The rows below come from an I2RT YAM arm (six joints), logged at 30 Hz.
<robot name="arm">
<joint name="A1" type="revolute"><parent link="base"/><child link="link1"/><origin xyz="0 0 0.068" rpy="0 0 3.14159"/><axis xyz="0 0 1"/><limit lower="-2.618" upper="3.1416"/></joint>
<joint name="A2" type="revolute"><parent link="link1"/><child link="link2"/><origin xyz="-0.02 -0.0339 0.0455" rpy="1.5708 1.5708 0"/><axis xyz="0 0 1"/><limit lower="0" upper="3.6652"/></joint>
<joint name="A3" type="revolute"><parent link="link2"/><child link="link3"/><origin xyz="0 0.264 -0.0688" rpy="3.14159 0 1.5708"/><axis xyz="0 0 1"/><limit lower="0" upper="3.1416"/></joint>
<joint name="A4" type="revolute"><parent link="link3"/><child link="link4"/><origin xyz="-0.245 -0.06 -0.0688" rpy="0 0 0"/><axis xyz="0 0 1"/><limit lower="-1.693" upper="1.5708"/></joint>
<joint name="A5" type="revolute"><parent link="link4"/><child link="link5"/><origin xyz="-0.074 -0.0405 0.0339" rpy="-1.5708 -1.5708 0"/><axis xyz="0 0 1"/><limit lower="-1.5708" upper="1.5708"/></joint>
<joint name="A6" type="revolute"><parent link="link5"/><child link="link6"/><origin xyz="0 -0.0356 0.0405" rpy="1.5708 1.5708 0"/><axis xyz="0 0 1"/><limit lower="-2.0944" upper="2.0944"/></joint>
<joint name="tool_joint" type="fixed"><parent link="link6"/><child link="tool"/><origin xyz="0 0 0" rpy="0 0 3.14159"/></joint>
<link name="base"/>
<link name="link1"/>
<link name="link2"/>
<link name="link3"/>
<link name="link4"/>
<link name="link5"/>
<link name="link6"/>
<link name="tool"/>
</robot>
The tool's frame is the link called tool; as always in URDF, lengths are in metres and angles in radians.
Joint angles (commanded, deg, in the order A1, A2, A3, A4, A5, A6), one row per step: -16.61, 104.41, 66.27, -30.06, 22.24, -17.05; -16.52, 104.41, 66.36, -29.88, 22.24, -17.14; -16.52, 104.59, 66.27, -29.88, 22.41, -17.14; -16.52, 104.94, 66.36, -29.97, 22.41, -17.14; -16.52, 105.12, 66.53, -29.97, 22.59, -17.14; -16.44, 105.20, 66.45, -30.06, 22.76, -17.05; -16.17, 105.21, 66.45, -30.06, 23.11, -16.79; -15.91, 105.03, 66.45, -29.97, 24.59, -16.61; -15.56, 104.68, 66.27, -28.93, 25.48, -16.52; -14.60, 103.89, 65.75, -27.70, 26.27, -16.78; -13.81, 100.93, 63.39, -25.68, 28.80, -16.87; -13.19, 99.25, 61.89, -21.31, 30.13, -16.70
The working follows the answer.
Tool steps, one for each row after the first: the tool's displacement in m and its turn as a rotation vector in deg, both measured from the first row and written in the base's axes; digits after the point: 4 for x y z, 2 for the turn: 0.0008, 0.0003, 0.0005, -0.10, -0.22, 0.17; 0.0006, 0.0003, -0.0009, -0.17, 0.09, 0.10; 0.0010, 0.0002, -0.0026, -0.07, 0.42, 0.10; 0.0017, -0.0001, -0.0028, -0.23, 0.48, 0.04; 0.0015, 0.0003, -0.0037, -0.29, 0.72, -0.02; 0.0020, 0.0018, -0.0037, -0.55, 0.70, -0.10; 0.0021, 0.0025, -0.0022, -1.91, 0.74, -0.54; 0.0034, 0.0039, 0.0000, -3.00, -0.25, -0.62; 0.0045, 0.0093, 0.0032, -4.15, -1.41, 0.21; -0.0024, 0.0146, 0.0113, -7.03, -3.32, -0.05; -0.0017, 0.0176, 0.0178, -9.18, -7.56, -0.41
Tool pose at each row, in the base's axes (x y z in m, rotation vector in deg; rounded; the steps above come from the unrounded poses): 0.3365, -0.1144, 0.1658, 5.48, 161.09, -39.28; 0.3373, -0.1141, 0.1663, 5.29, 160.82, -39.33; 0.3371, -0.1141, 0.1649, 5.27, 161.09, -39.52; 0.3375, -0.1143, 0.1632, 5.18, 161.45, -39.46; 0.3382, -0.1146, 0.1630, 5.23, 161.45, -39.71; 0.3380, -0.1141, 0.1621, 5.23, 161.67, -39.86; 0.3384, -0.1127, 0.1621, 5.30, 161.57, -40.24; 0.3386, -0.1119, 0.1636, 5.67, 161.14, -42.25; 0.3399, -0.1105, 0.1657, 5.90, 159.77, -43.55; 0.3410, -0.1051, 0.1690, 4.88, 158.10, -44.63; 0.3341, -0.0998, 0.1771, 5.33, 155.10, -48.11; 0.3348, -0.0968, 0.1836, 6.72, 150.21, -49.83

